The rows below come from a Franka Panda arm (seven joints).
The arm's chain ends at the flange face. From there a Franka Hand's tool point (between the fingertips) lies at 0.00 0.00 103.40 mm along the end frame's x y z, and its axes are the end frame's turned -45 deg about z.
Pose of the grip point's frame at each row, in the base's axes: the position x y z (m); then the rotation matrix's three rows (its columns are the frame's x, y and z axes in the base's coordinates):
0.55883 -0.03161 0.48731; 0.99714 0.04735 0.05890; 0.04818 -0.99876 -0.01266; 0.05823 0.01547 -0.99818
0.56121 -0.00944 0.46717; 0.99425 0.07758 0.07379; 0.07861 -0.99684 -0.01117; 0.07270 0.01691 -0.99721
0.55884 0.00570 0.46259; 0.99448 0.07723 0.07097; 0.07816 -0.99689 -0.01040; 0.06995 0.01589 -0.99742
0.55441 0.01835 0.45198; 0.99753 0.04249 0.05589; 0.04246 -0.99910 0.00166; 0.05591 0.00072 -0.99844
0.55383 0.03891 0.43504; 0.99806 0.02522 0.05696; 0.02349 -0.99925 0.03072; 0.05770 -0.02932 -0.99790
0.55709 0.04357 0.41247; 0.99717 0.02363 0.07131; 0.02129 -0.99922 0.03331; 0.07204 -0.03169 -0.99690
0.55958 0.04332 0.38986; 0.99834 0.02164 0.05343; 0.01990 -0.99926 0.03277; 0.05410 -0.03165 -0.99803
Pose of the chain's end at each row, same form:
0.55274 -0.03030 0.59052; 0.73857 -0.67160 0.05890; -0.67216 -0.74030 -0.01266; 0.05211 -0.03024 -0.99818
0.55358 -0.00829 0.57028; 0.75790 -0.64818 0.07379; -0.64929 -0.76046 -0.01117; 0.06336 -0.03945 -0.99721
0.55150 0.00678 0.56572; 0.75781 -0.64859 0.07097; -0.64964 -0.76018 -0.01040; 0.06070 -0.03823 -0.99742
0.54863 0.01818 0.55522; 0.73541 -0.67532 0.05589; -0.67645 -0.73649 0.00166; 0.04004 -0.03903 -0.99844
0.54794 0.03573 0.53822; 0.72357 -0.68790 0.05696; -0.68997 -0.72319 0.03072; 0.02007 -0.06153 -0.99790
0.54972 0.04013 0.51555; 0.72181 -0.68840 0.07131; -0.69150 -0.72161 0.03331; 0.02853 -0.07335 -0.99690
0.55406 0.03993 0.49306; 0.72123 -0.69063 0.05343; -0.69251 -0.72065 0.03277; 0.01587 -0.06063 -0.99803

